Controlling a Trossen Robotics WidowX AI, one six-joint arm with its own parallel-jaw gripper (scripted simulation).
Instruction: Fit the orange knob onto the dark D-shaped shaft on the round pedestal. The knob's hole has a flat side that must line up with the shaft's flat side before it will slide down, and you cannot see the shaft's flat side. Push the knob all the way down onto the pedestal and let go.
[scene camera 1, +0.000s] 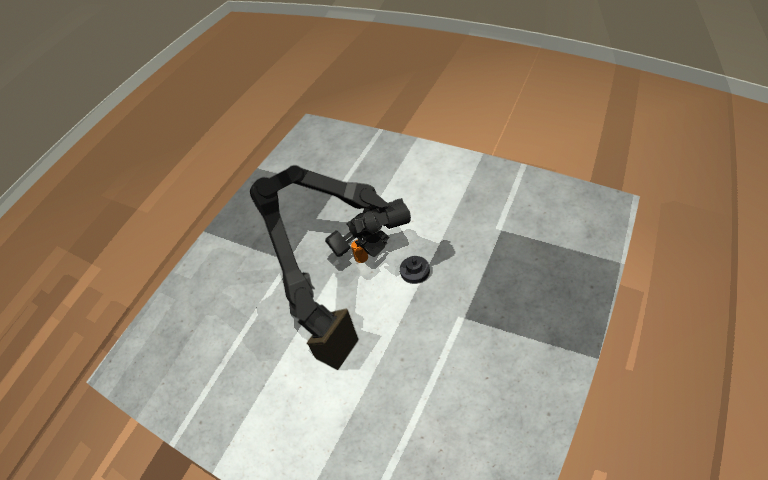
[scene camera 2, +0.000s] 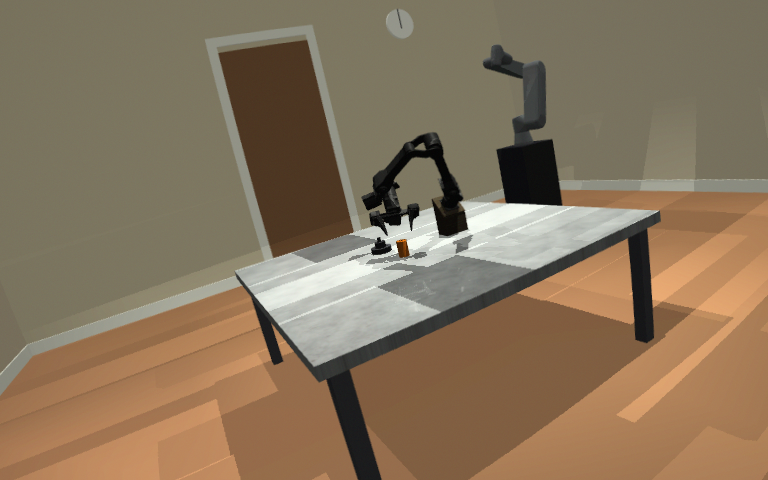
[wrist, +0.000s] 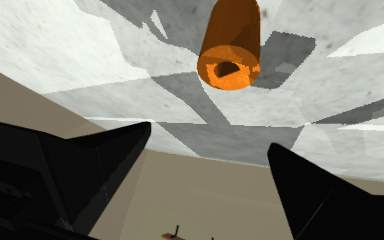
my gripper: scene camera 1 349, 230; scene camera 2 399, 232; wrist 209, 137
